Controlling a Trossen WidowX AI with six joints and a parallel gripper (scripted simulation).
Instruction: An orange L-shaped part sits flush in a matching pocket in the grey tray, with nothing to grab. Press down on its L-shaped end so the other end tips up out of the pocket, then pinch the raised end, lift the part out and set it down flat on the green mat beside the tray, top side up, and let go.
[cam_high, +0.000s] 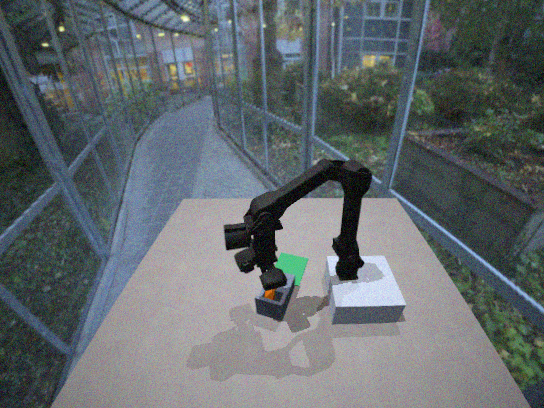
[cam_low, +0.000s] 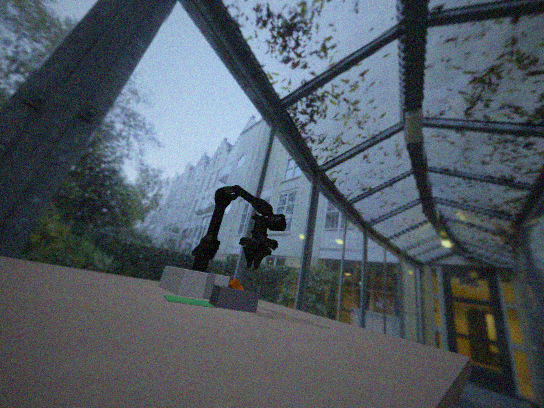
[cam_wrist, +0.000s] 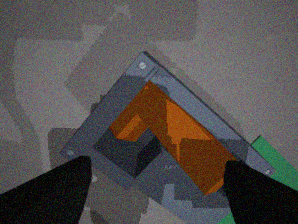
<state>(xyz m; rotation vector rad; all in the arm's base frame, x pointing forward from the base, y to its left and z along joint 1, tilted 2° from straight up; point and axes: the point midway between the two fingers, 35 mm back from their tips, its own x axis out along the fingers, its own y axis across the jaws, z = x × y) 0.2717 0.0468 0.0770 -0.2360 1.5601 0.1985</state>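
Now: the orange L-shaped part 2 cm behind my gripper tip, 1 cm to the right of it and 10 cm below it. Also, from my gripper tip: green mat: 9 cm behind, 17 cm to the right, 16 cm below.
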